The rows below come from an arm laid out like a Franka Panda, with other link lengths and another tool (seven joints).
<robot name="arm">
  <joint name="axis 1" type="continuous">
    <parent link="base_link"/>
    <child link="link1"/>
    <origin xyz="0 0 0.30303"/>
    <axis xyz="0 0 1"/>
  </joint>
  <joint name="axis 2" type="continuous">
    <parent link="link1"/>
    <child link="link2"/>
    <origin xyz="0 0 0" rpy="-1.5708 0 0"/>
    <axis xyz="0 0 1"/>
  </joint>
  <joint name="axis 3" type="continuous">
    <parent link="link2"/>
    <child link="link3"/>
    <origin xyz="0 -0.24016 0" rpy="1.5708 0 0"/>
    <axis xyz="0 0 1"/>
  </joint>
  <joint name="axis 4" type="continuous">
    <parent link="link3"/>
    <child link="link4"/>
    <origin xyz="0.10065 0 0" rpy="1.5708 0 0"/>
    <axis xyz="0 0 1"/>
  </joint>
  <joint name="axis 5" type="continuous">
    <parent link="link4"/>
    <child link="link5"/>
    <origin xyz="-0.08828 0.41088 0" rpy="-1.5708 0 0"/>
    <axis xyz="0 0 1"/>
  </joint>
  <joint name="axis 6" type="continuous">
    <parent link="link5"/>
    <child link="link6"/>
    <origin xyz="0 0 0" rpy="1.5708 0 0"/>
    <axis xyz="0 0 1"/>
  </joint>
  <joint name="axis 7" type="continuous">
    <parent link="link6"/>
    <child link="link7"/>
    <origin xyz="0.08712 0 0" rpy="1.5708 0 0"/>
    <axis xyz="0 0 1"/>
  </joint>
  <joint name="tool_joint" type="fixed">
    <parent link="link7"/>
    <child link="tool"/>
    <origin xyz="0.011 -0.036 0.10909" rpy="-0.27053 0 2.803"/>
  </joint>
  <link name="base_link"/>
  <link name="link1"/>
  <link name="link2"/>
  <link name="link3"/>
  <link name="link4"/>
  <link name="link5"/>
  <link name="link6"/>
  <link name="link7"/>
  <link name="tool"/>
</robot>
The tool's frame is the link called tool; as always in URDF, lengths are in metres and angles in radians. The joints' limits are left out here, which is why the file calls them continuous.
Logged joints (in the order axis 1, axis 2, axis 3, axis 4, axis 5, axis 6, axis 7), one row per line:
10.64, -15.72, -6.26, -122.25, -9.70, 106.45, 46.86
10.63, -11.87, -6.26, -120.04, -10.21, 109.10, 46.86
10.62, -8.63, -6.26, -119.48, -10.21, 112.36, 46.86
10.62, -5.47, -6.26, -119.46, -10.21, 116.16, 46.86
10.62, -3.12, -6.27, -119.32, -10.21, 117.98, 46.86
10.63, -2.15, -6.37, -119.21, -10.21, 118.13, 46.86
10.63, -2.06, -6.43, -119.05, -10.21, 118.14, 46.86
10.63, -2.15, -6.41, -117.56, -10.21, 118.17, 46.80
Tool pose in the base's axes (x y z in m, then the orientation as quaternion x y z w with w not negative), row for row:
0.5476, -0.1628, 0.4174, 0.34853, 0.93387, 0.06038, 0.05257
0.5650, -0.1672, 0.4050, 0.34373, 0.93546, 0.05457, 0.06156
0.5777, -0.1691, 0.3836, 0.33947, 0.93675, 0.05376, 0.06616
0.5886, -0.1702, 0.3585, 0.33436, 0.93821, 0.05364, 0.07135
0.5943, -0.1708, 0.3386, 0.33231, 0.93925, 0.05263, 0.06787
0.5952, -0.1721, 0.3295, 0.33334, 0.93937, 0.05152, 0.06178
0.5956, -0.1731, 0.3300, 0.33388, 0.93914, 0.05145, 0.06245
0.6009, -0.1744, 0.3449, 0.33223, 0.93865, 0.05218, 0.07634
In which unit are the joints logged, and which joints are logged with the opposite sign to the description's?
The joints are logged in degrees. Opposite sign: axis 1.
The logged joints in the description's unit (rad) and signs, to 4 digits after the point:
-0.1857, -0.2744, -0.1093, -2.1337, -0.1693, 1.8579, 0.8179
-0.1855, -0.2072, -0.1093, -2.0951, -0.1782, 1.9042, 0.8179
-0.1854, -0.1506, -0.1093, -2.0853, -0.1782, 1.9611, 0.8179
-0.1854, -0.0955, -0.1093, -2.0850, -0.1782, 2.0274, 0.8179
-0.1854, -0.0545, -0.1094, -2.0825, -0.1782, 2.0591, 0.8179
-0.1855, -0.0375, -0.1112, -2.0806, -0.1782, 2.0618, 0.8179
-0.1855, -0.0360, -0.1122, -2.0778, -0.1782, 2.0619, 0.8179
-0.1855, -0.0375, -0.1119, -2.0518, -0.1782, 2.0625, 0.8168

